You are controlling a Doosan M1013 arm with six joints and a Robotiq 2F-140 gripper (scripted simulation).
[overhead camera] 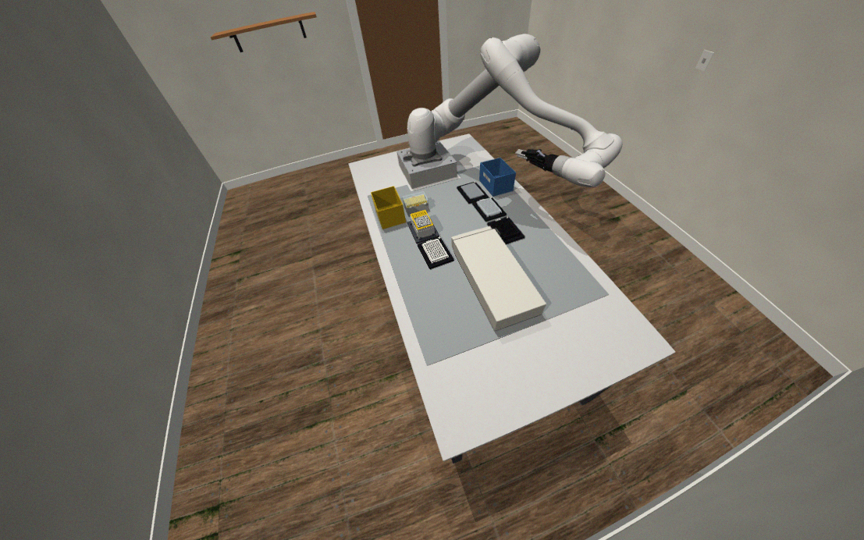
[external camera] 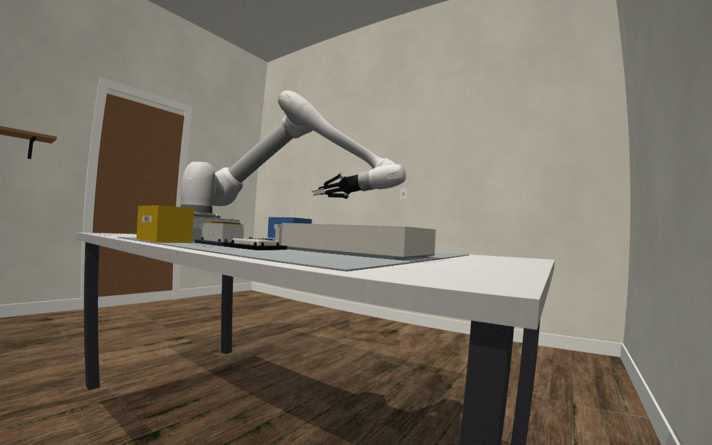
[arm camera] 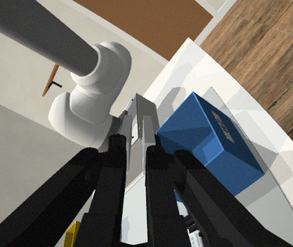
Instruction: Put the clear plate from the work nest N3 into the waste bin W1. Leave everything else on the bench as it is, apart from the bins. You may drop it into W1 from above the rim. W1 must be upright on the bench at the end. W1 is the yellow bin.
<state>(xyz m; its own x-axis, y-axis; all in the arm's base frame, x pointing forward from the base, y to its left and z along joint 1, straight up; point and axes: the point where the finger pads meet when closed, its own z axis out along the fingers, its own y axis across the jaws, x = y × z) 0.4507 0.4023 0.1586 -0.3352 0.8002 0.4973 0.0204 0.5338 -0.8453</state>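
The clear plate lies 50 mm ahead of my hand, 190 mm to the right of it and 240 mm below it. Round my hand: yellow tip rack 80 mm ahead, 570 mm to the right, 200 mm below; blue bin 130 mm behind, 60 mm to the right, 220 mm below; long box 430 mm ahead, 360 mm to the right, 220 mm below.
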